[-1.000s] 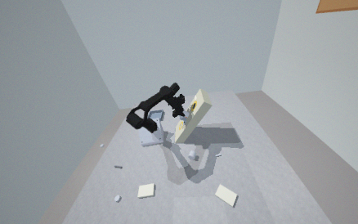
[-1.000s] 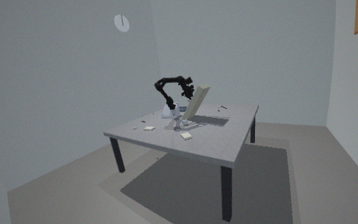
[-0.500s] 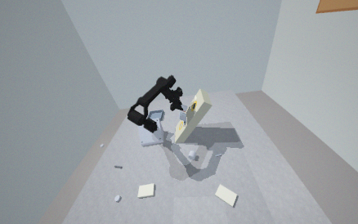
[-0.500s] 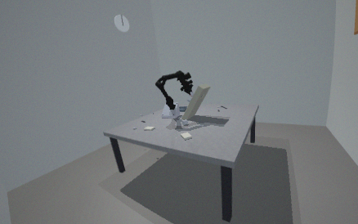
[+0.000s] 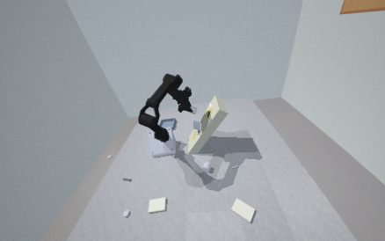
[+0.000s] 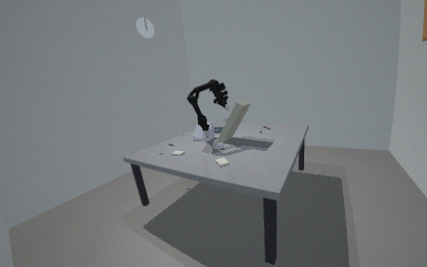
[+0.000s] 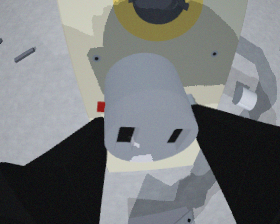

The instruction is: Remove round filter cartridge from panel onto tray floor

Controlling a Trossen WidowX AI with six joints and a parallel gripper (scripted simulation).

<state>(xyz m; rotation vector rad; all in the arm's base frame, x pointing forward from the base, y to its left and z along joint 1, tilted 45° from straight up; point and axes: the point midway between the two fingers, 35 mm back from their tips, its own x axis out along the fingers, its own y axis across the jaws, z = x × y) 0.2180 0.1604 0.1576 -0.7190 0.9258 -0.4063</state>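
Now: gripper tip 290 mm past the grey tray, 290 mm above it and 280 mm to the right of it. Round my gripper tip: cream service panel (120 mm below, 70 mm ahead, 30 mm to the right); then round filter cartridge (right at my gripper tip).
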